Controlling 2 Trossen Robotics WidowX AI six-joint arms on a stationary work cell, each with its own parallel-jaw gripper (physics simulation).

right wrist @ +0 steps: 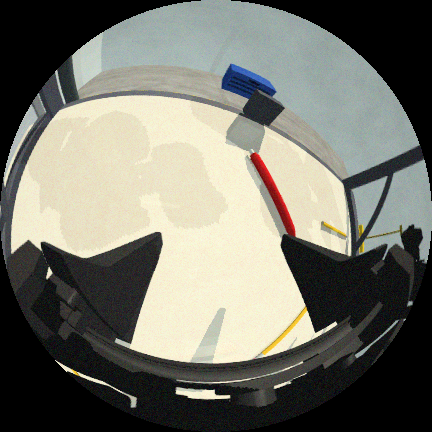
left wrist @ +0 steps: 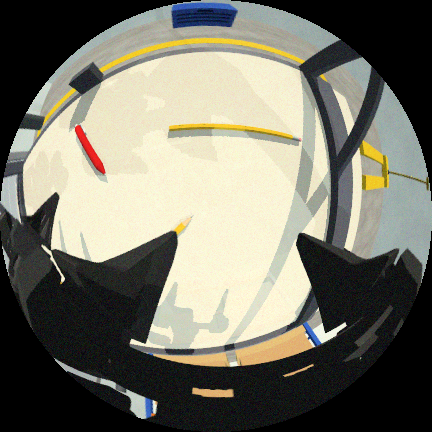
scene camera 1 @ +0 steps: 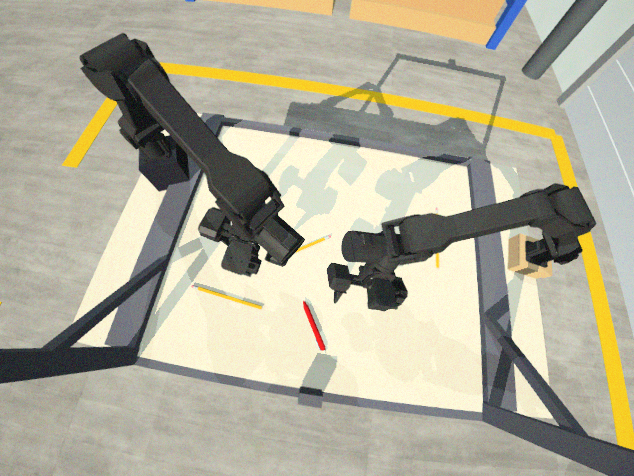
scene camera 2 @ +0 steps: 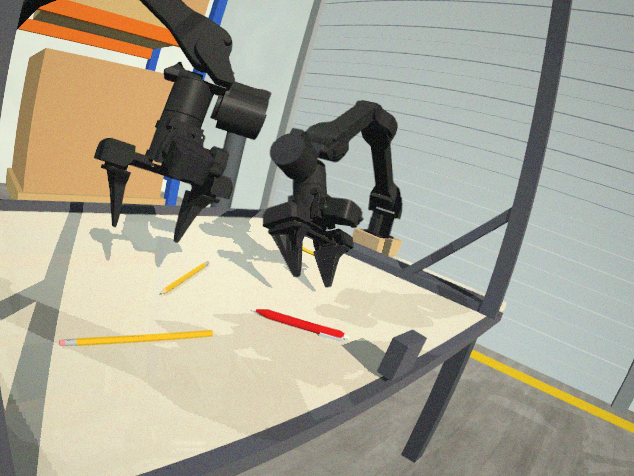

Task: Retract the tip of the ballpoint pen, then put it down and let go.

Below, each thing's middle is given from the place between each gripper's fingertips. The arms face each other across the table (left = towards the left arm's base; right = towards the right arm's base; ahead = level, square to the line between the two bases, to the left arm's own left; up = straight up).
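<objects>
There's a tan block (scene camera 1: 517,262) that's 49 cm to the right of my right hand, 25 cm ahead of it and 1 cm below it. The dark block (scene camera 2: 404,349) is 22 cm behind that same right hand, 5 cm to the left of it and 1 cm below it. As for the red ballpoint pen (scene camera 2: 330,333), my right hand is 7 cm beyond it, 8 cm to the right of it and 3 cm above it.
From my left hand, the tan block is 76 cm to the right, 20 cm ahead and 7 cm below, and the dark block is 22 cm to the right, 27 cm behind and 6 cm below. With the red ballpoint pen, my left hand is 12 cm past it, 19 cm to the left of it and 8 cm higher than it.
</objects>
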